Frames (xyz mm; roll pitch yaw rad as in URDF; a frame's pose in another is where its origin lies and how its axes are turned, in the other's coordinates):
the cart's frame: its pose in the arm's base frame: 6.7 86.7 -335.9 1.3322 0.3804 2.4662
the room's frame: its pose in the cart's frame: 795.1 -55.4 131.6 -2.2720 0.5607 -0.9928
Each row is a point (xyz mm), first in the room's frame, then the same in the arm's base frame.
Working: the room's frame: its pose in the arm's base frame: -474.8 653.0 -652.2 0.3578 1.1902 -2.5952

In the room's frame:
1: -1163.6 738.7 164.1
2: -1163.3 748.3 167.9
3: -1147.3 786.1 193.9
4: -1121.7 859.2 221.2
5: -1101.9 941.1 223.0
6: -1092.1 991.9 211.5
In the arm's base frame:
1: -102.9 136.6 581.3
2: -104.5 126.6 583.6
3: -125.8 82.9 582.7
4: -143.9 3.0 577.9
5: -134.7 -80.5 570.8
6: -116.6 -129.9 564.4

